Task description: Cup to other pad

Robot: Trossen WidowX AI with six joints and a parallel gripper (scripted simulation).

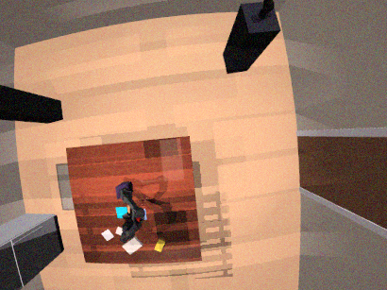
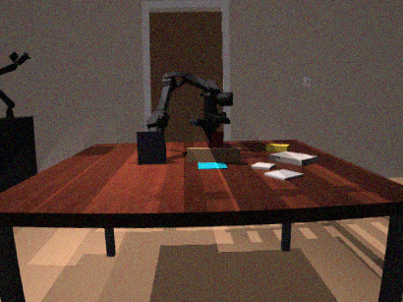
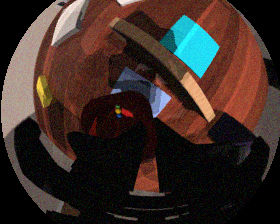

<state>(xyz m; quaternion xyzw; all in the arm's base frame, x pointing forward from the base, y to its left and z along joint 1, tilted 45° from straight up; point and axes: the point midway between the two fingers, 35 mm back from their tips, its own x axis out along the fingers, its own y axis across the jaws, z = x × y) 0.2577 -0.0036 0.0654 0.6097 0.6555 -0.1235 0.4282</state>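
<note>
The cyan pad is 2 cm behind my gripper tip, 17 cm to the right of it and 9 cm below it. The rest, counted from my gripper tip: light blue pad 3 cm ahead, 2 cm to the left, 9 cm below; then red cup 3 cm ahead, 1 cm to the left; then tan bar 7 cm to the right, 6 cm below.
</note>
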